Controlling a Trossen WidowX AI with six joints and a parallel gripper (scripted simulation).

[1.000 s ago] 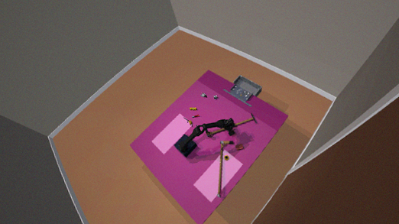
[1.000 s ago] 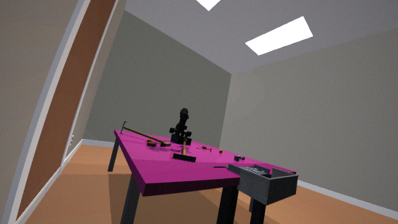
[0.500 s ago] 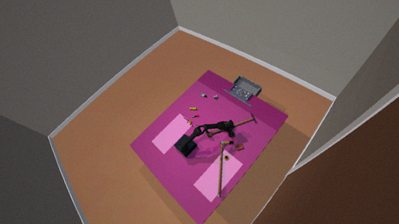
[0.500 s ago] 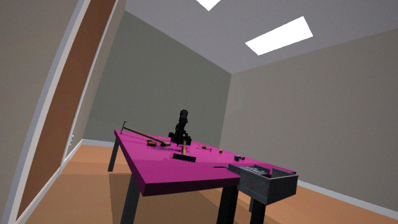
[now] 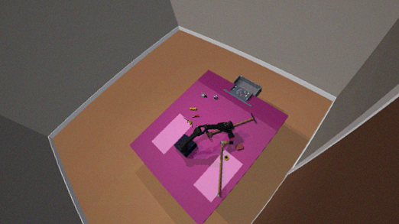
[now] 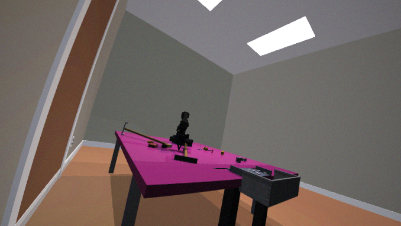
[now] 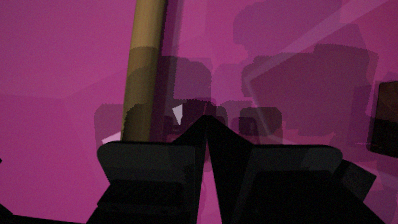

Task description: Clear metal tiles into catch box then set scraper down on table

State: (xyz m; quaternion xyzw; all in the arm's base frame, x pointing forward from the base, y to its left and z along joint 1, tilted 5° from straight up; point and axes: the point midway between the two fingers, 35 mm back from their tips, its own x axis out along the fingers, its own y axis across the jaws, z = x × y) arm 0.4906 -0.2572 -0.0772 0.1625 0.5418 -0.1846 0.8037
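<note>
My gripper tip is 50 mm below the long scraper, 50 mm short of it and 40 mm to the right of it. Also, from my gripper tip: red-brown block: 190 mm to the right, 100 mm behind; then long wooden-handled tool: 370 mm behind, 190 mm to the right, 30 mm above; then yellow ring: 280 mm behind, 140 mm to the right.
</note>
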